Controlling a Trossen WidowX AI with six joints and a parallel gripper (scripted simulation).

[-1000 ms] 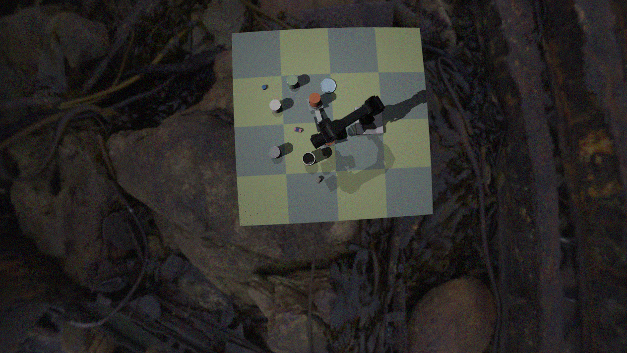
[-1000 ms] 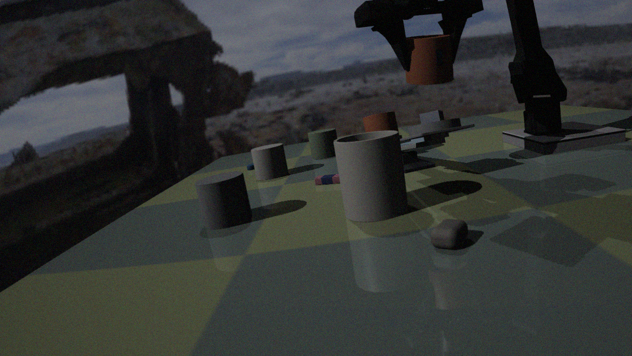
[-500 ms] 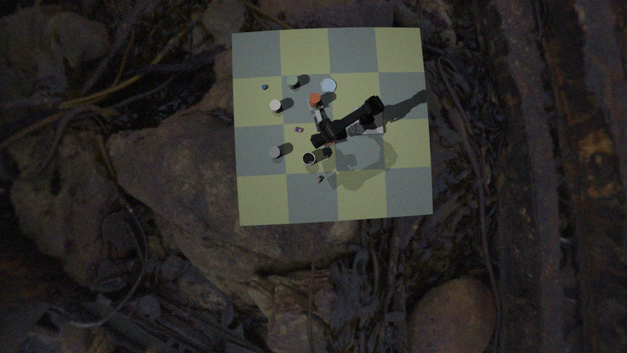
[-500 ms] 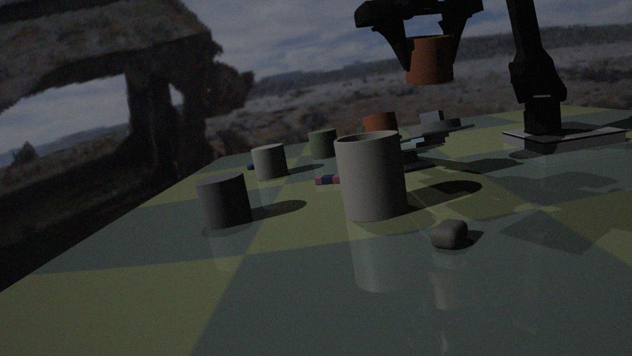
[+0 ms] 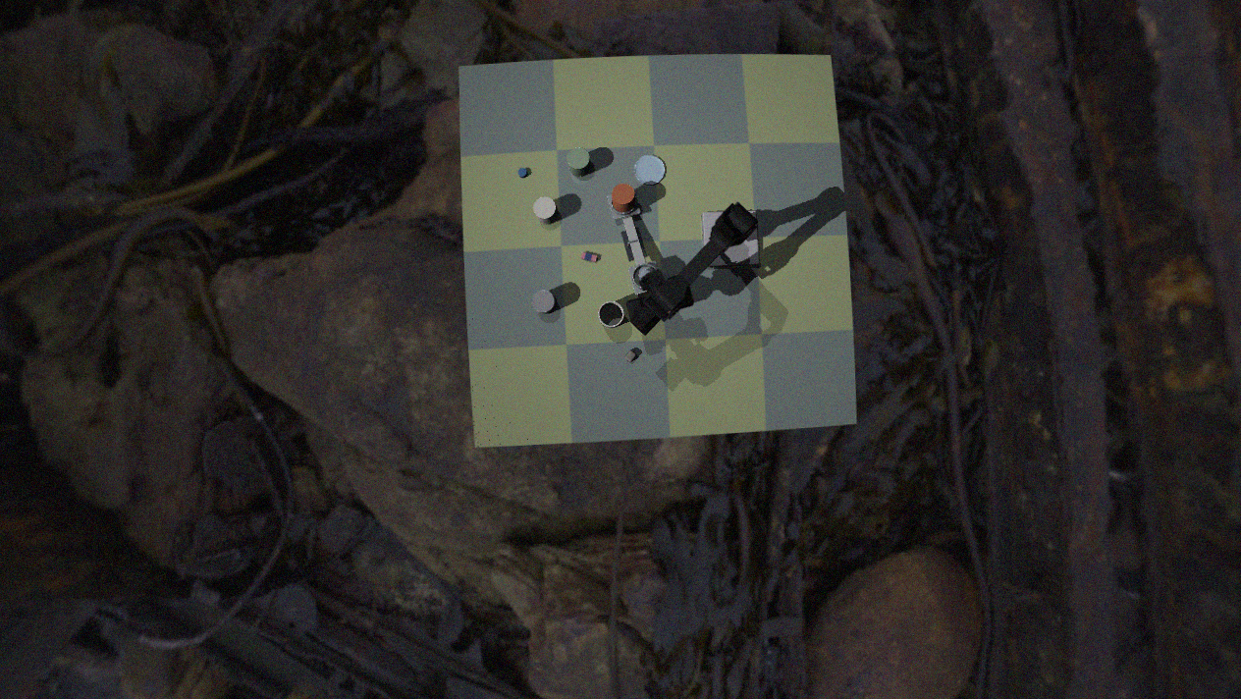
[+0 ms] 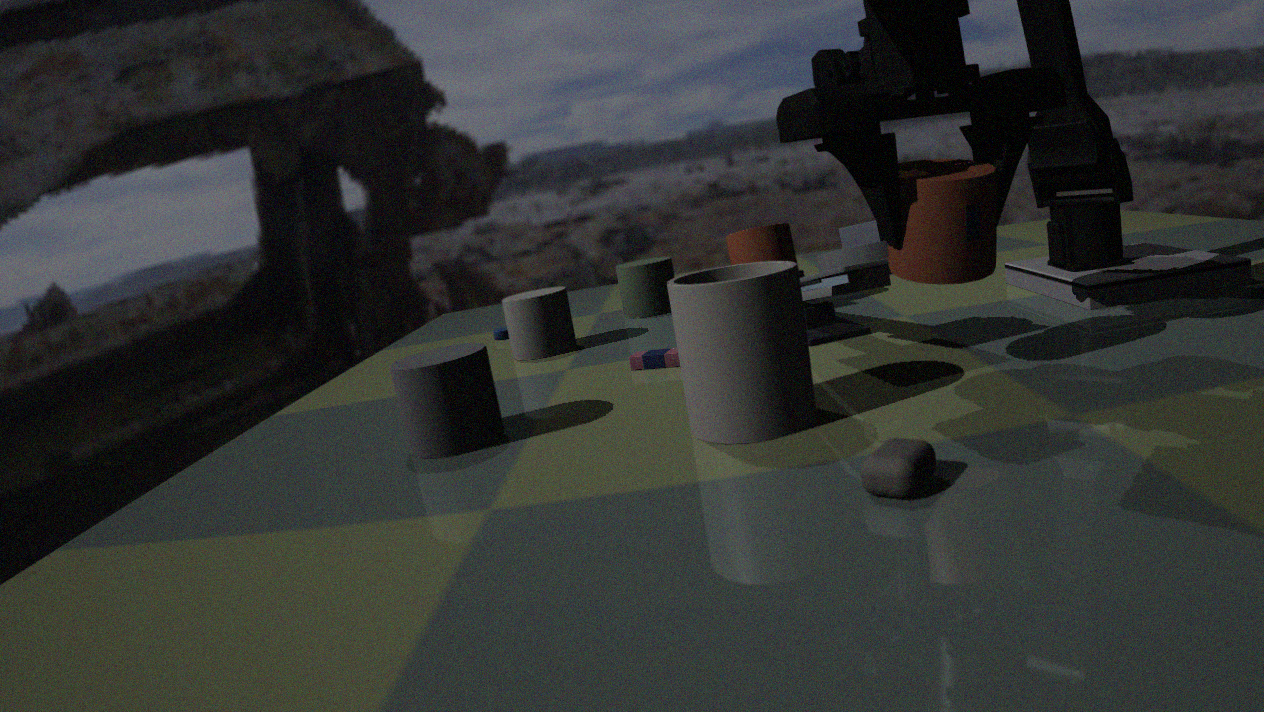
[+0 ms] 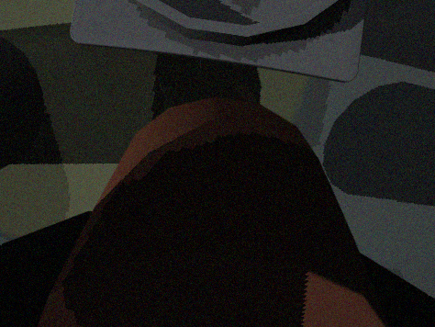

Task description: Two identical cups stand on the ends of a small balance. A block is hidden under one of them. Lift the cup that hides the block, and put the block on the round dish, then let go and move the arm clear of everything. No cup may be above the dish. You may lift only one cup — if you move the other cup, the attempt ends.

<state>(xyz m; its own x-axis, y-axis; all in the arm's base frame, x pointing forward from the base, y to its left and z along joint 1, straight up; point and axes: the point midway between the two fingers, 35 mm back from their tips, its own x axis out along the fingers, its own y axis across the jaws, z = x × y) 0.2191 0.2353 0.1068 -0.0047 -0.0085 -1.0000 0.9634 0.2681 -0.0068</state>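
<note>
Right now the grey block is 3 cm ahead of my gripper tip, 9 cm to the right of it and 1 cm below it. From my gripper tip the other things lie so: small balance (7 cm ahead, 21 cm to the right, 6 cm below); small grey lump (8 cm ahead, 16 cm to the left, 8 cm below); pink-blue eraser (21 cm ahead, 17 cm to the right, 9 cm below).
</note>
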